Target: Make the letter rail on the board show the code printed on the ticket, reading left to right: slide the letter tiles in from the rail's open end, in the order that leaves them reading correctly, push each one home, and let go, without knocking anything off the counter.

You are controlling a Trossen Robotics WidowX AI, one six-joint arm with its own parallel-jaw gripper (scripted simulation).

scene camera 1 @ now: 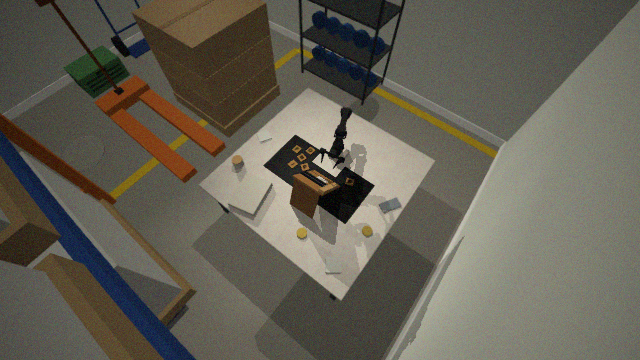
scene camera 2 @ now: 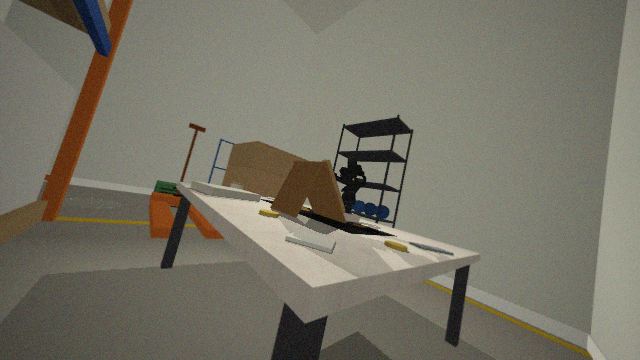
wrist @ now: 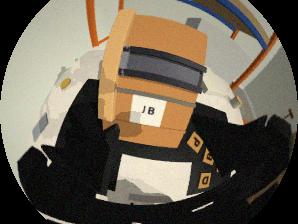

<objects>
The same spot on a brown wedge-shaped board: (scene camera 1: 307,188) is (scene camera 2: 307,164).
</objects>
